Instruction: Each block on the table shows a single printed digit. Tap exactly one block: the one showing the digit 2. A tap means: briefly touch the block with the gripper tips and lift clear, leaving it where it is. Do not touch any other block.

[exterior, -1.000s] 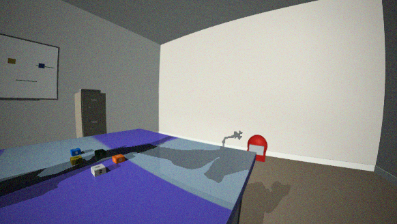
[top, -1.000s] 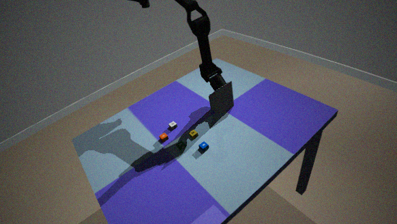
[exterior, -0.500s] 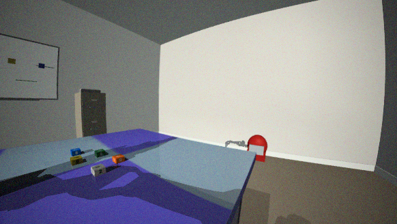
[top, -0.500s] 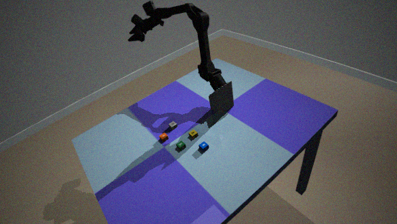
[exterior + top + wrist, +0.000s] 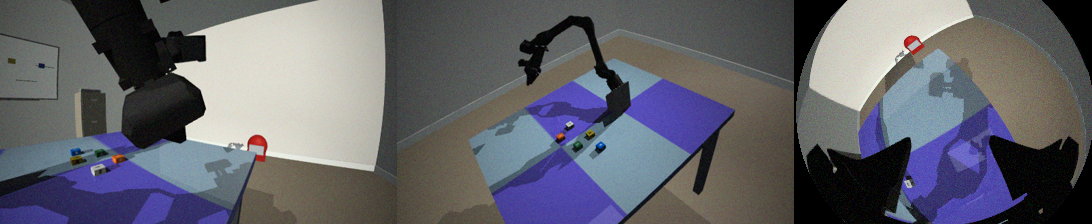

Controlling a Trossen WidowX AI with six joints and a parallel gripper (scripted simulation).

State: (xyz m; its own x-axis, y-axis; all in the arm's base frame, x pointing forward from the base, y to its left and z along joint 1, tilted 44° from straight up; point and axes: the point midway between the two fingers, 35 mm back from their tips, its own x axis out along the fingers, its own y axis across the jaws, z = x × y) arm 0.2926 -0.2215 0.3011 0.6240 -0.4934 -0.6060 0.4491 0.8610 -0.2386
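The white block is 270 mm to the left of my gripper tip, 160 mm below it and 40 mm behind it. The rest, counted from my gripper tip: green block 420 mm to the left, 160 mm below, 10 mm ahead; yellow block 400 mm to the left, 160 mm below, 70 mm behind; orange block 310 mm to the left, 160 mm below, 40 mm ahead.
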